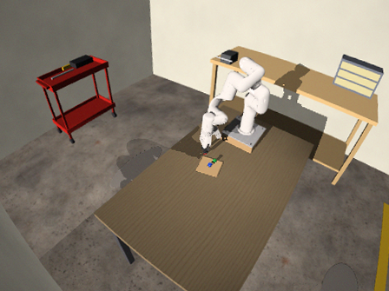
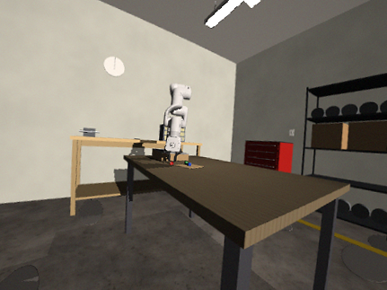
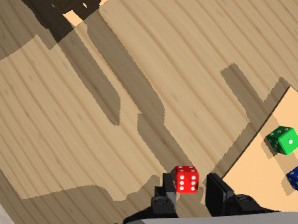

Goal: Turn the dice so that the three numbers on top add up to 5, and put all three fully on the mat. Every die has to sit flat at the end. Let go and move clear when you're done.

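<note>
Right now my hand is 30 mm above the red die. From my hand the other things lie so: tan mat: 90 mm ahead, 80 mm to the left, 40 mm below; then blue die: 90 mm ahead, 80 mm to the left, 30 mm below; then green die: 40 mm ahead, 90 mm to the left, 30 mm below.
</note>
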